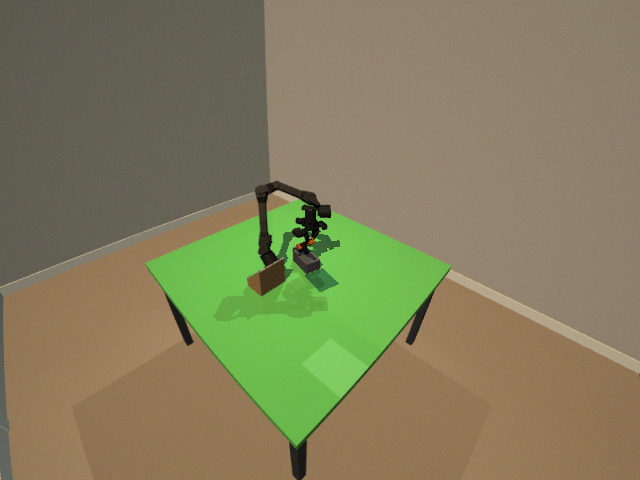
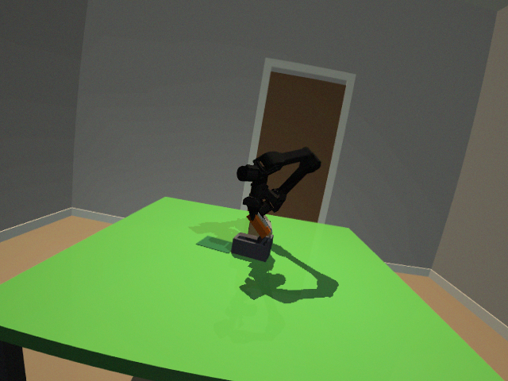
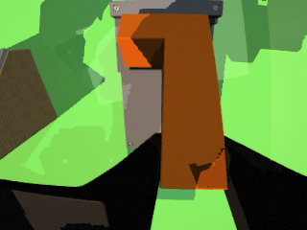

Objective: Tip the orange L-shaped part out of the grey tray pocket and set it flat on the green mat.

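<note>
The dark green mat lies 17 cm below my gripper tip, 14 cm to the right of it and 5 cm behind it. The rest, counted from my gripper tip: orange L-shaped part (4 cm to the left, 3 cm below, 1 cm behind).
</note>
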